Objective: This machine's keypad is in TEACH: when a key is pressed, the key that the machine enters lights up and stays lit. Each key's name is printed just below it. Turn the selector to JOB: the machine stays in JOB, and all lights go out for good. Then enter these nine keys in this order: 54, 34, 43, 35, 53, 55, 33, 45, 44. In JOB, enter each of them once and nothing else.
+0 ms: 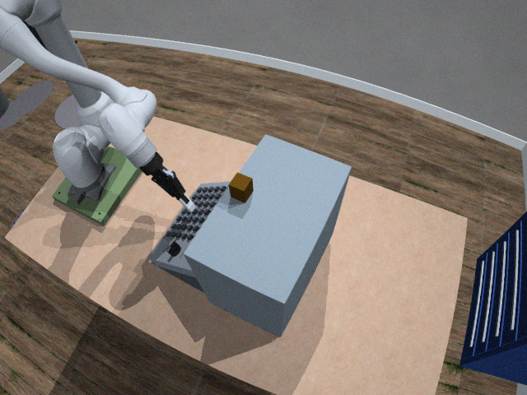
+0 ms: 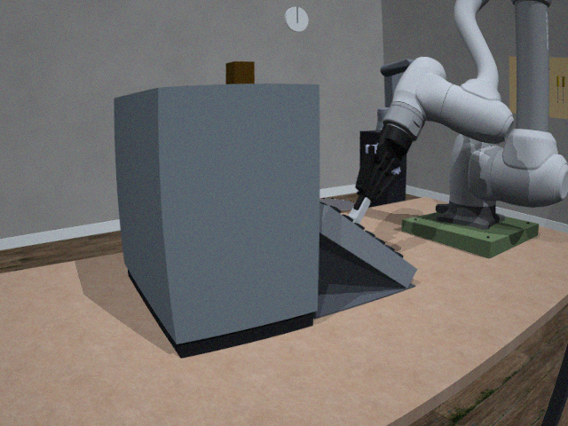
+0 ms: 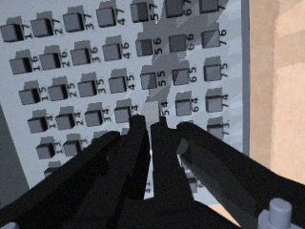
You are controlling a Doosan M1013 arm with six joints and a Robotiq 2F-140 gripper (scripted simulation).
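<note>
Right now my hand is 60 mm short of the key, 20 mm to the right of it and 20 mm above it. Also, from my hand: black selector knob 10 mm ahead, 170 mm to the right, 10 mm below.
</note>
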